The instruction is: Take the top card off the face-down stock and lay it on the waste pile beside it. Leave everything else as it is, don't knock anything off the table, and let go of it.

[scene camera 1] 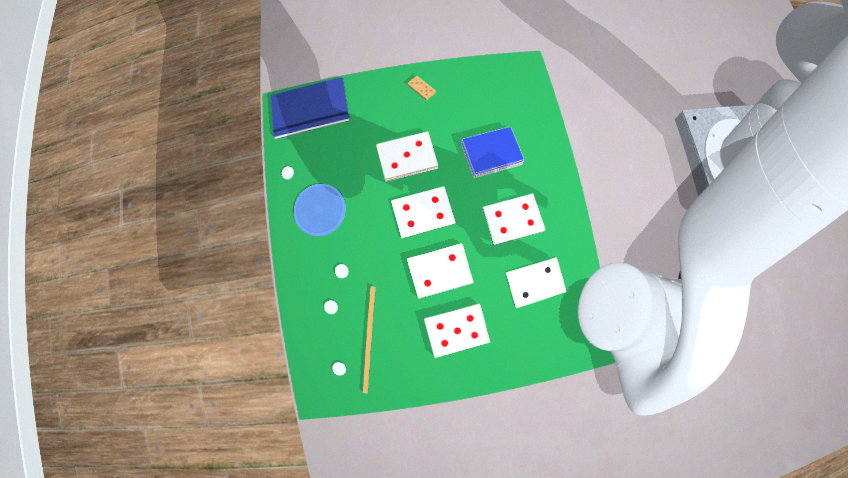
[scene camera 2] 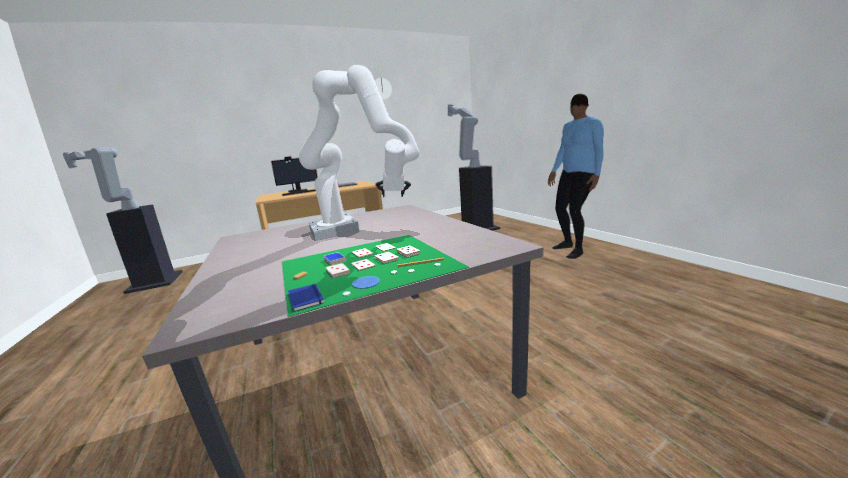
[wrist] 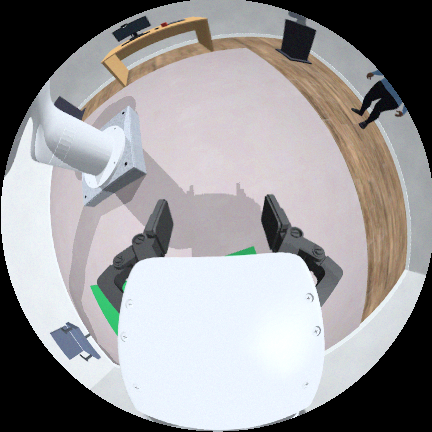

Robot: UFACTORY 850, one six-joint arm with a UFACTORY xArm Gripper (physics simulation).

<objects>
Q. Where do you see a green mat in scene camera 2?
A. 332, 289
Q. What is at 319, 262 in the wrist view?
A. The gripper.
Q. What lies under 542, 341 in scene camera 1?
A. A green mat.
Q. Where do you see a two-black-dot card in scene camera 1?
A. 543, 280
</objects>
